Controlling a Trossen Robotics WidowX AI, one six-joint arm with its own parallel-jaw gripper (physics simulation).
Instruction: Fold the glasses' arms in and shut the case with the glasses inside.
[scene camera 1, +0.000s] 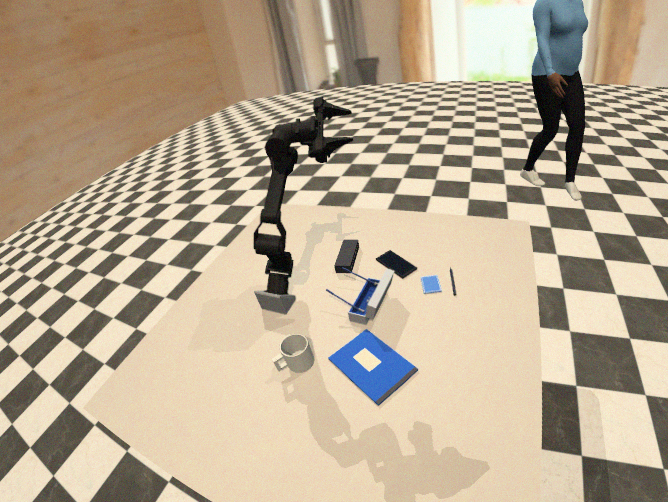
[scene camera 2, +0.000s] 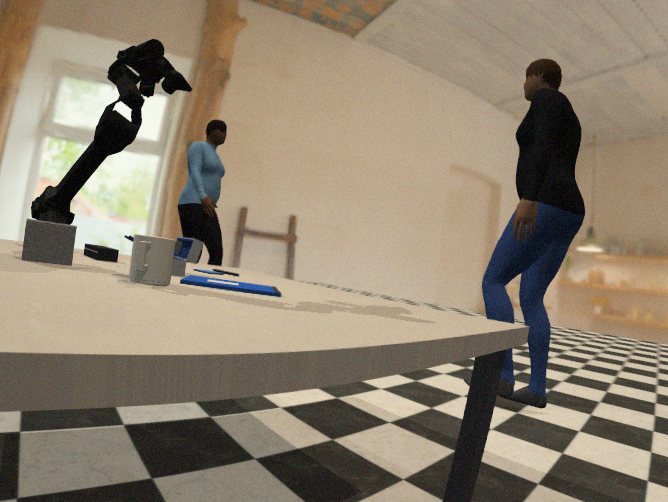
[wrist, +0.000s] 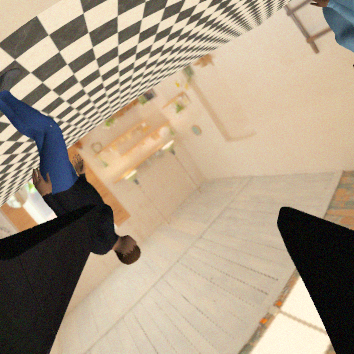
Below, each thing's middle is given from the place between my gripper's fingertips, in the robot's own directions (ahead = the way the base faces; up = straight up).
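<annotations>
Blue notebook (scene camera 2: 191, 279): far below my hand, far to the right of it and a little ahead of it. Mug (scene camera 2: 151, 263): far to the right of my hand, far below it, a fair way behind it. Glasses case (scene camera 1: 376, 293): my hand is 50 cm above it, 11 cm to the left of it and 3 cm short of it.
</annotations>
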